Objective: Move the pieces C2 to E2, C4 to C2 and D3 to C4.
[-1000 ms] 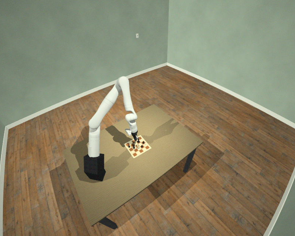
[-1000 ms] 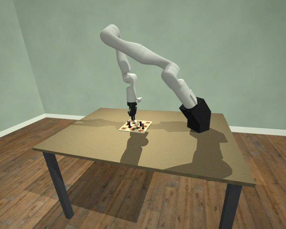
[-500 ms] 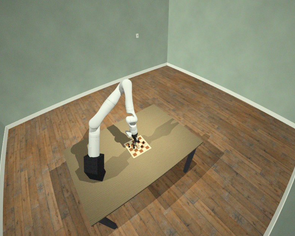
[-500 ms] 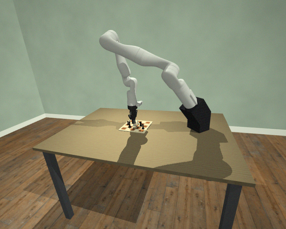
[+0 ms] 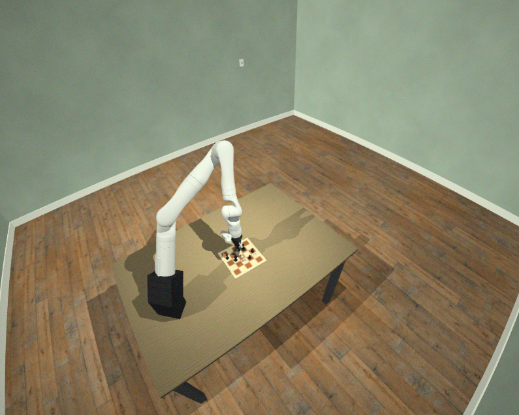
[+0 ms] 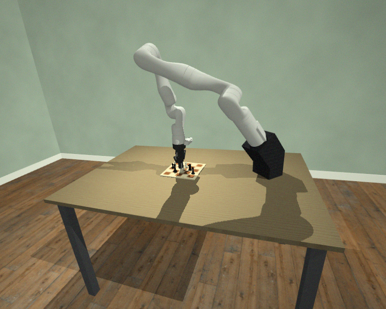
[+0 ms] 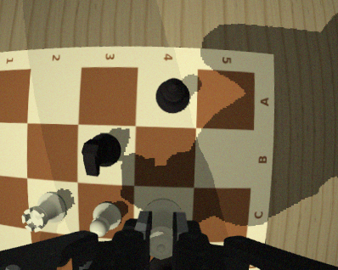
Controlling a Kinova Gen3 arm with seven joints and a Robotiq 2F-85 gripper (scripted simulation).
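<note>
My gripper is now 5 cm above the chessboard and 4 cm to the left of it. Round my hand: black knight (4 cm to the right, 4 cm behind, 3 cm below).
</note>
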